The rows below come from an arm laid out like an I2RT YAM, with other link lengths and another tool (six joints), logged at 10 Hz.
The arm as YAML. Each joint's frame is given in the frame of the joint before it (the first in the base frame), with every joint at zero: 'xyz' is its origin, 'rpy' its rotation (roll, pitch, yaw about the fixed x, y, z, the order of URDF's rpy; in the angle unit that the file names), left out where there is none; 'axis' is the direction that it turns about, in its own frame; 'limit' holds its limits. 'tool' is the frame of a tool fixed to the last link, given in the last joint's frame.
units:
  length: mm
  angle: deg
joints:
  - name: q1
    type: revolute
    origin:
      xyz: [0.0, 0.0, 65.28]
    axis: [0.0, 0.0, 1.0]
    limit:
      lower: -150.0
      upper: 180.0
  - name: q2
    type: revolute
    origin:
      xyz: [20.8, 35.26, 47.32]
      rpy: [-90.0, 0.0, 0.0]
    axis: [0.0, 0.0, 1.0]
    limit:
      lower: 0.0
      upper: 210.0
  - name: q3
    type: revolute
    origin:
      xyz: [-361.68, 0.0, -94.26]
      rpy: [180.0, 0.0, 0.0]
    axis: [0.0, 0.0, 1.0]
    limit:
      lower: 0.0
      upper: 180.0
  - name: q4
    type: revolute
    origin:
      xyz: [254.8, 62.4, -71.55]
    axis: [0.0, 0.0, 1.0]
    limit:
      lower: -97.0
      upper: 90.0
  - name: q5
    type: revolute
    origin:
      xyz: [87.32, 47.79, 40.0]
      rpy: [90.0, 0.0, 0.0]
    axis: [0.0, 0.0, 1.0]
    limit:
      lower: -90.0
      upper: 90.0
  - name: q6
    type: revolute
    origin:
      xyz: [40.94, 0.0, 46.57]
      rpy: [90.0, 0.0, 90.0]
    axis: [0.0, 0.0, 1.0]
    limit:
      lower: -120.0
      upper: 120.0
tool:
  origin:
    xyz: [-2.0, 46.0, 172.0]
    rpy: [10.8, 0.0, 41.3]
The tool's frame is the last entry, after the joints.
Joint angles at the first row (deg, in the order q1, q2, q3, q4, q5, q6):
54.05, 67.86, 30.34, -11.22, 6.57, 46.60
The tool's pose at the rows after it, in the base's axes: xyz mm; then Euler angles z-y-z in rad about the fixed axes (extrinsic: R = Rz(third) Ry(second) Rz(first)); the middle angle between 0 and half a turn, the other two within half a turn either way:
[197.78, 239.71, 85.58, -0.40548, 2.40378, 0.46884]
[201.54, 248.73, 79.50, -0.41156, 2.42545, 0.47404]
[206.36, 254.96, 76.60, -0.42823, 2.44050, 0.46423]
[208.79, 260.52, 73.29, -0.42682, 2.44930, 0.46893]
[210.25, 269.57, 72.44, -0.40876, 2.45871, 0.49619]
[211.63, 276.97, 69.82, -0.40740, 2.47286, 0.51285]
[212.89, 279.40, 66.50, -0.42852, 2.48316, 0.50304]
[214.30, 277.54, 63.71, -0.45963, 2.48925, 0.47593]
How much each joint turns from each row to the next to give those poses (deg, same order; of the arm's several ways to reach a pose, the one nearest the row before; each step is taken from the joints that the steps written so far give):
0.00, 4.13, 1.68, -0.32, 0.54, -0.22
0.01, 3.19, 1.13, 0.88, -0.62, -0.22
-0.01, 2.37, 1.50, -0.14, 0.02, -0.23
0.00, 1.68, 0.58, 0.67, -0.34, 0.00
0.00, 1.71, 1.10, 0.43, -1.12, -0.14
0.09, 1.90, 1.24, -0.02, -0.79, -0.43
0.26, 1.24, 0.75, -0.33, 0.28, -0.35
0.18, 0.55, 0.31, -0.54, 0.86, -0.19

